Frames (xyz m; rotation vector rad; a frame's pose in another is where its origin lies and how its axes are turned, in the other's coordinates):
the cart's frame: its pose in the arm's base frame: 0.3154 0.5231 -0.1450 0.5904 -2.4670 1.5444
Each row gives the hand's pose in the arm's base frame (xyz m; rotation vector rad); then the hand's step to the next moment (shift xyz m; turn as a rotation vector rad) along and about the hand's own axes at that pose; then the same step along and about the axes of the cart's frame.
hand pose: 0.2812 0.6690 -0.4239 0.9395 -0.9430 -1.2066
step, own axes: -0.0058 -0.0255 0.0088 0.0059 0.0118 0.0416
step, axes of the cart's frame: 0.0075 0.0257 0.0067 0.0421 -0.0093 -0.0066
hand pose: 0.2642 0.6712 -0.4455 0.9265 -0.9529 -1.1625
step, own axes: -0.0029 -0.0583 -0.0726 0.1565 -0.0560 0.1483
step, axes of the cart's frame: -0.0728 0.0440 0.0380 0.1700 -0.0225 0.1422
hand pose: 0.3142 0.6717 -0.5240 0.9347 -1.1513 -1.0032
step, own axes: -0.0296 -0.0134 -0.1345 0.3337 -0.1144 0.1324
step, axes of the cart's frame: -0.1383 -0.0046 -0.0030 0.1855 -0.0970 0.3133
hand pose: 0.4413 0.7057 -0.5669 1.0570 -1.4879 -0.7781
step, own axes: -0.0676 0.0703 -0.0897 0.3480 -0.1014 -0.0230
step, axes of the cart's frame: -0.0716 -0.0378 -0.1049 0.0651 -0.1960 0.2987
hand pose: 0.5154 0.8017 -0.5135 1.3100 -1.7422 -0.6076
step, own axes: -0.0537 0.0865 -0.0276 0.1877 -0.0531 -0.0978
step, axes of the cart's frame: 0.0181 -0.0141 -0.1030 -0.0162 -0.1694 0.1366
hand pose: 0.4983 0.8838 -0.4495 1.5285 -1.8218 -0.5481
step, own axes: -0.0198 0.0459 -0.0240 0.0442 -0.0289 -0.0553
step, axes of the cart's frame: 0.0187 -0.0186 -0.0488 -0.0317 -0.0629 0.0298
